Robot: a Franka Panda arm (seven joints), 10 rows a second.
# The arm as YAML. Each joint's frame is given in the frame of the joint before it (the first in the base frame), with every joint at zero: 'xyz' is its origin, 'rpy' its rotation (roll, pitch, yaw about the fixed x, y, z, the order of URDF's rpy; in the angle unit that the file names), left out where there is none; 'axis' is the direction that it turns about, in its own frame. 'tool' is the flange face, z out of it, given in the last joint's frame.
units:
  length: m
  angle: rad
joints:
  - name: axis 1
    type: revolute
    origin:
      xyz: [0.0, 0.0, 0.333]
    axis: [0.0, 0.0, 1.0]
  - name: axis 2
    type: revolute
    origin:
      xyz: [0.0, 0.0, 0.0]
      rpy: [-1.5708, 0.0, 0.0]
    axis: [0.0, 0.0, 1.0]
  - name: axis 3
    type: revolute
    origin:
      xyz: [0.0, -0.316, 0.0]
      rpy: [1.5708, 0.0, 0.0]
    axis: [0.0, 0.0, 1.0]
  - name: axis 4
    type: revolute
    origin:
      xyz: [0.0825, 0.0, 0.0]
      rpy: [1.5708, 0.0, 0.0]
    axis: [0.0, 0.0, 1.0]
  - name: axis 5
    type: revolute
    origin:
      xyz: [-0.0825, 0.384, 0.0]
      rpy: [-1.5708, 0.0, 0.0]
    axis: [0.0, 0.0, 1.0]
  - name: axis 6
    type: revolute
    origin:
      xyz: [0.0, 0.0, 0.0]
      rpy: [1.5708, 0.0, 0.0]
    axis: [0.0, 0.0, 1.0]
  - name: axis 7
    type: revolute
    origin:
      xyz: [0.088, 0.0, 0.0]
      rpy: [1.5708, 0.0, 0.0]
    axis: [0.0, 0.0, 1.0]
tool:
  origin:
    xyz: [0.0, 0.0, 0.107]
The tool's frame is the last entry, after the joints.
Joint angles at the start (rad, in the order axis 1, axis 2, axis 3, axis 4, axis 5, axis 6, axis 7): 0.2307 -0.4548 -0.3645 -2.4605 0.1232 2.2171 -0.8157
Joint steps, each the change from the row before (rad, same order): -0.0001 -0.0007 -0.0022 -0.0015 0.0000 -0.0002 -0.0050; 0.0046 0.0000 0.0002 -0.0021 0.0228 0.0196 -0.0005; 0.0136 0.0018 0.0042 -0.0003 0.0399 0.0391 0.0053; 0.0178 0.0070 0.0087 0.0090 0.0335 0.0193 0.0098; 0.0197 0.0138 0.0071 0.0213 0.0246 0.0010 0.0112; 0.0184 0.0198 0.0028 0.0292 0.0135 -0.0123 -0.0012; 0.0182 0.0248 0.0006 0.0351 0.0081 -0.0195 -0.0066; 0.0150 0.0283 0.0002 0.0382 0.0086 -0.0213 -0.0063; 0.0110 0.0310 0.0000 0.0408 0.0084 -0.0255 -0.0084
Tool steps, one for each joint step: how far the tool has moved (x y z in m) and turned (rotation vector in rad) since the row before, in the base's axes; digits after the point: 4 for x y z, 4 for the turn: -0.0005 -0.0009 -0.0006 0.0002 0.0001 0.0030; 0.0017 0.0021 0.0012 0.0174 -0.0171 -0.0099; 0.0044 0.0070 0.0038 0.0287 -0.0342 -0.0169; 0.0052 0.0109 0.0044 0.0237 -0.0181 -0.0059; 0.0066 0.0112 0.0055 0.0176 -0.0056 0.0017; 0.0074 0.0092 0.0050 0.0059 0.0013 0.0166; 0.0083 0.0086 0.0047 -0.0003 0.0051 0.0237; 0.0090 0.0075 0.0044 -0.0006 0.0071 0.0203; 0.0094 0.0062 0.0038 -0.0017 0.0101 0.0198
